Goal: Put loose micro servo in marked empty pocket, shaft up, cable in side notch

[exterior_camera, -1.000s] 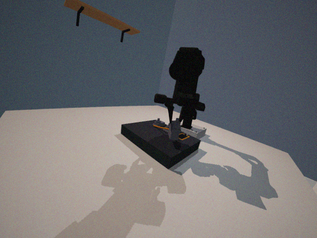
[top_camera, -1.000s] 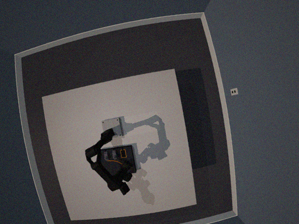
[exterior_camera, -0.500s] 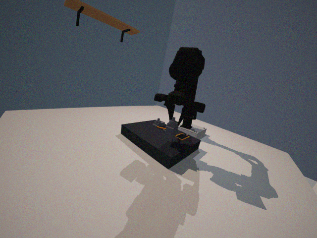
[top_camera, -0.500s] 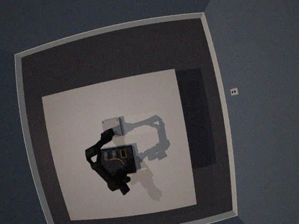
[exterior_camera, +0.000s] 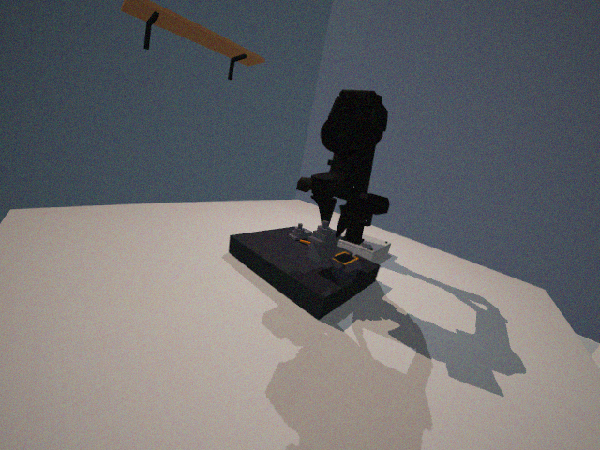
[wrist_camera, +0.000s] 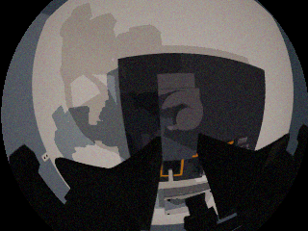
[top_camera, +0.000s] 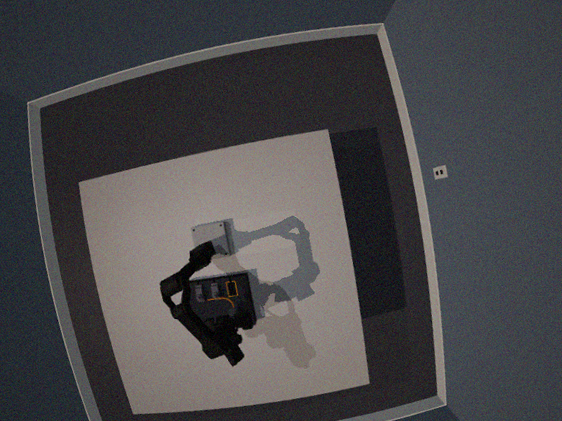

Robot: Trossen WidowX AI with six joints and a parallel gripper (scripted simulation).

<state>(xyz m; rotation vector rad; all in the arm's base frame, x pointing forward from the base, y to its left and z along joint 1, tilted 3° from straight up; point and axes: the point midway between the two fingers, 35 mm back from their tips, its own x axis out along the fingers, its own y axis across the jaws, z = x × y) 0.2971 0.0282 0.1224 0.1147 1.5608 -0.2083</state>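
My gripper tip is now 80 mm to the left of the dark deck and 100 mm above it.
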